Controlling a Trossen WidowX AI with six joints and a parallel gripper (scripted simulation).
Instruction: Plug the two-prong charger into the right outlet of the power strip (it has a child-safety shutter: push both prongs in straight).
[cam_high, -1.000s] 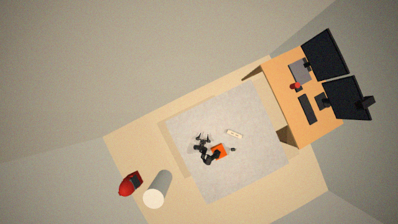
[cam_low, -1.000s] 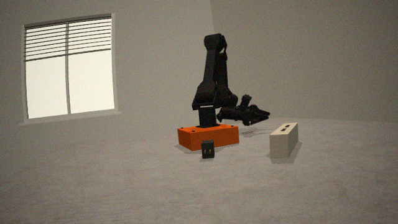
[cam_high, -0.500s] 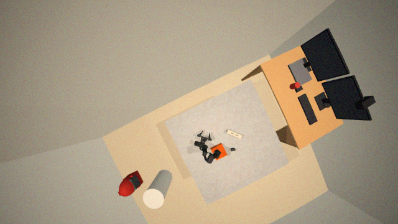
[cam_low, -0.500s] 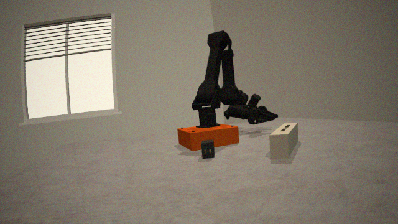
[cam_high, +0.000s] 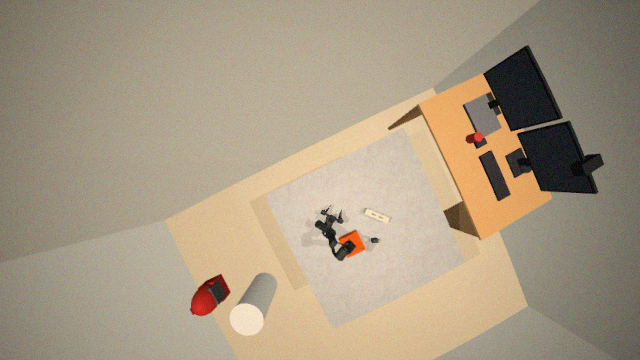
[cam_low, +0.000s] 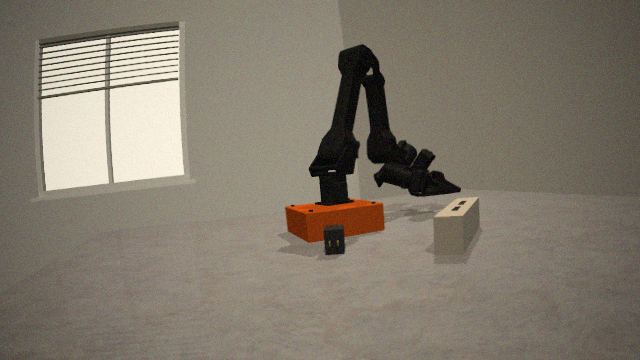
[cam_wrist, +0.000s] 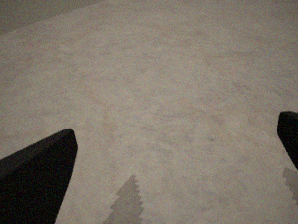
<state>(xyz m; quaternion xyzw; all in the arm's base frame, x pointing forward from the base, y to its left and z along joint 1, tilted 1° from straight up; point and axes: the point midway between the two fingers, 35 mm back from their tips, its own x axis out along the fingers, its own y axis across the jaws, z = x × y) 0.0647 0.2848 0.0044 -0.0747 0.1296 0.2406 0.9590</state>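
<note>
Right now my gripper tip is 42 cm to the left of the black two-prong charger, 11 cm short of it and 3 cm above it.
</note>
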